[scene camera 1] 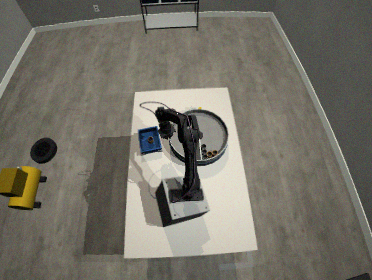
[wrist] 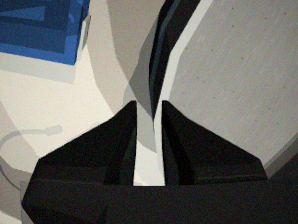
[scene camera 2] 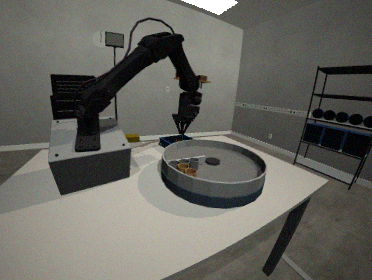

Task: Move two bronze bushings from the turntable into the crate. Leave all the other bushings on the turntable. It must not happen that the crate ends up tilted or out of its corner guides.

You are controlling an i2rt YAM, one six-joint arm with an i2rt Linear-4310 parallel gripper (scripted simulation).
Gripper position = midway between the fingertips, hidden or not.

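Observation:
My gripper is here in the wrist view (wrist: 149, 110). I also see a round turntable (scene camera 2: 222, 165), and the same round turntable is visible to me in scene camera 1 (scene camera 1: 212, 133) and in the wrist view (wrist: 229, 78).

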